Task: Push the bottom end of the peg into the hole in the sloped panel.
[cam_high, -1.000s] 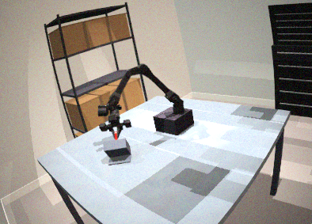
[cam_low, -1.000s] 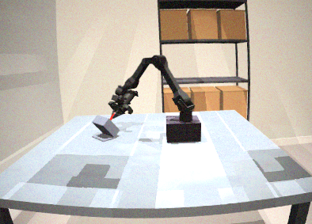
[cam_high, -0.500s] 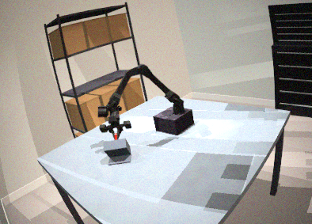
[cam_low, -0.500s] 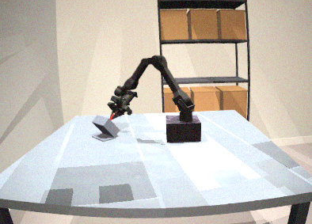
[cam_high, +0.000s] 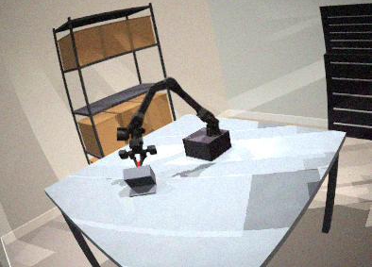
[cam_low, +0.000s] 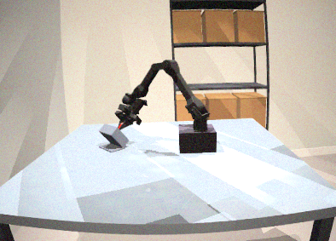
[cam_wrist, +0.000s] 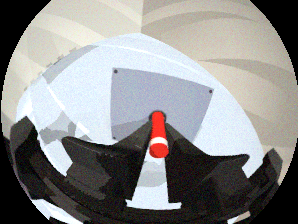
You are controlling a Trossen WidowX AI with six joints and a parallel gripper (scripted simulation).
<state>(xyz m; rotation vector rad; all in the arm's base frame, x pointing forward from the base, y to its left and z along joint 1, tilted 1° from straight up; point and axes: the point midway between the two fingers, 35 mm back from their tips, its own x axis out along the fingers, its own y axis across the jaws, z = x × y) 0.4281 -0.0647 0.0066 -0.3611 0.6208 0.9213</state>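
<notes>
Now: the red peg 10 mm to the right of my gripper tip, 10 mm behind it and 10 mm above it. From my gripper tip the other things lie so: panel: 30 mm to the left, 30 mm below, 20 mm ahead.
</notes>
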